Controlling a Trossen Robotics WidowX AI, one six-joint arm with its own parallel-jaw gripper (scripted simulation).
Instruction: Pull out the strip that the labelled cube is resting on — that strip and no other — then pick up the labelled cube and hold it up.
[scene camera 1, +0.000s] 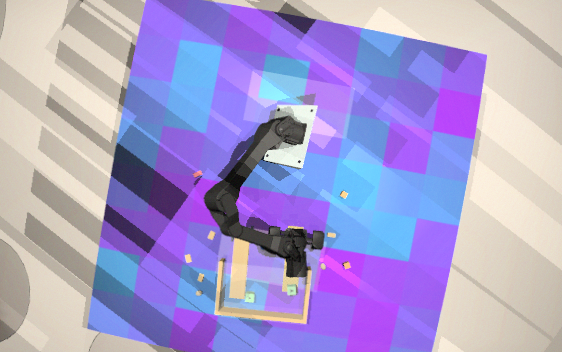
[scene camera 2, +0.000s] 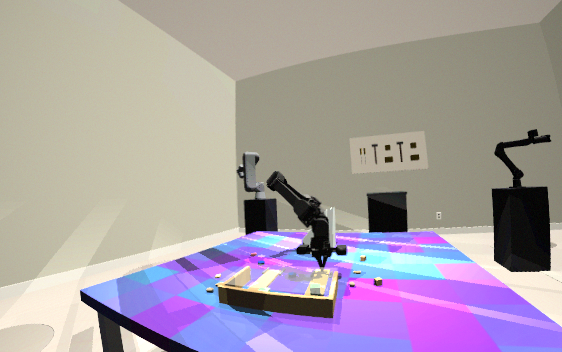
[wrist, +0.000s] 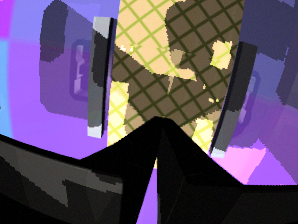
Observation:
I see my gripper and a cross-hatched strip.
My gripper also shows in the wrist view.

